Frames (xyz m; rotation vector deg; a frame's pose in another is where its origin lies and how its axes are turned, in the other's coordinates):
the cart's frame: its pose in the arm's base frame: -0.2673 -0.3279 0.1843 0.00 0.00 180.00
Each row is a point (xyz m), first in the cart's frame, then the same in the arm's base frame.
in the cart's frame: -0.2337 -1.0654 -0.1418
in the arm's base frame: -0.0336 0.7375 0.0425
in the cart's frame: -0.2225 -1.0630 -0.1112
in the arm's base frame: -0.0448 0.7351 0.0731
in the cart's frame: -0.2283 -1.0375 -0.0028
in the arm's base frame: -0.0390 0.7096 0.1815
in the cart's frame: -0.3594 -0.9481 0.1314
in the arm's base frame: 0.0921 0.6202 0.3157
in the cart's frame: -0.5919 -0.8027 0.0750
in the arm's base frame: 0.3246 0.4748 0.2593
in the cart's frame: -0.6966 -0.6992 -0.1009
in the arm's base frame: 0.4293 0.3713 0.0834
